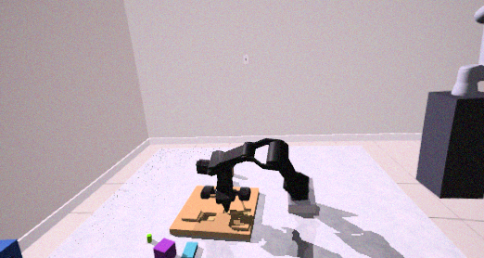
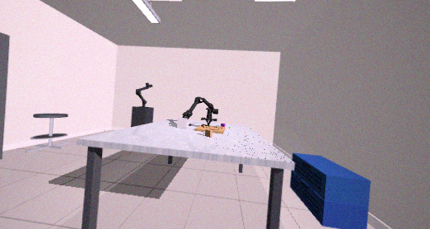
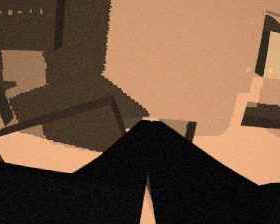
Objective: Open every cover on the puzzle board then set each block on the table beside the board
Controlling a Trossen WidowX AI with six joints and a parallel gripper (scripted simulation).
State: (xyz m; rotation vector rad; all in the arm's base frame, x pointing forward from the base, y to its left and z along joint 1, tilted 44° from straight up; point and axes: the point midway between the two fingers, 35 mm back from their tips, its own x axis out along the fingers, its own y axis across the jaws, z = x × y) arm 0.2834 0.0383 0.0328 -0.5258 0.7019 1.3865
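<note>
Right now the tan wooden puzzle board is 40 mm ahead of my gripper tip and 40 mm to the right of it.
</note>
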